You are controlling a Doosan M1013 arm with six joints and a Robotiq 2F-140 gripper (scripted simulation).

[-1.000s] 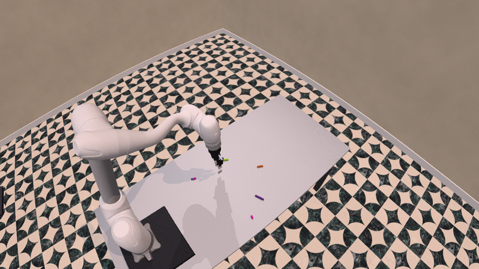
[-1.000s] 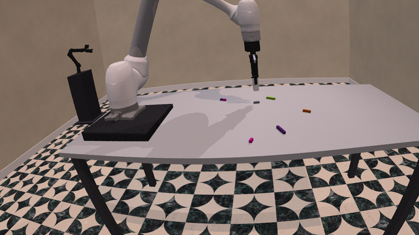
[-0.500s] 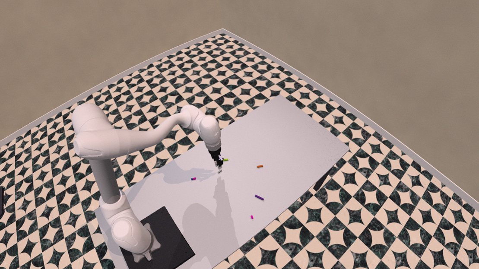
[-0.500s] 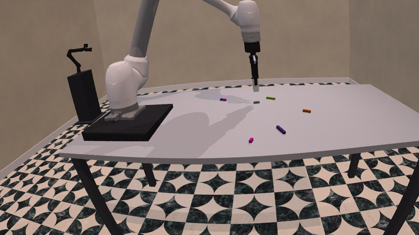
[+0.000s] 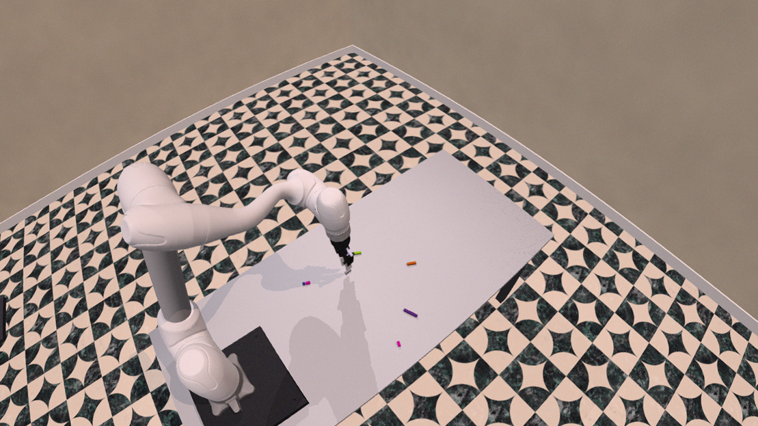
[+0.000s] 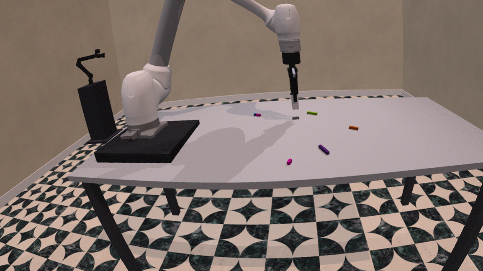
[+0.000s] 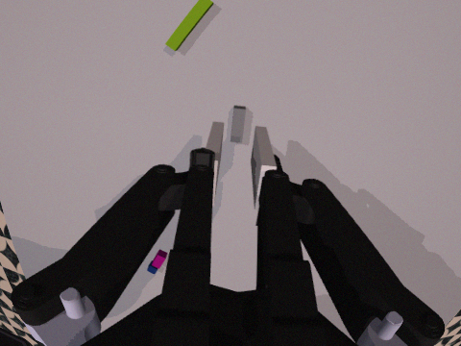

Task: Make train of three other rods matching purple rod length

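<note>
Now: hand 8 cm above the grey rod. The rest, counted from my hand: lime rod (8 cm below, 8 cm ahead, 5 cm to the left); then small blue rod (19 cm behind, 8 cm below, 7 cm to the left); then orange rod (23 cm ahead, 15 cm to the right, 8 cm below).
</note>
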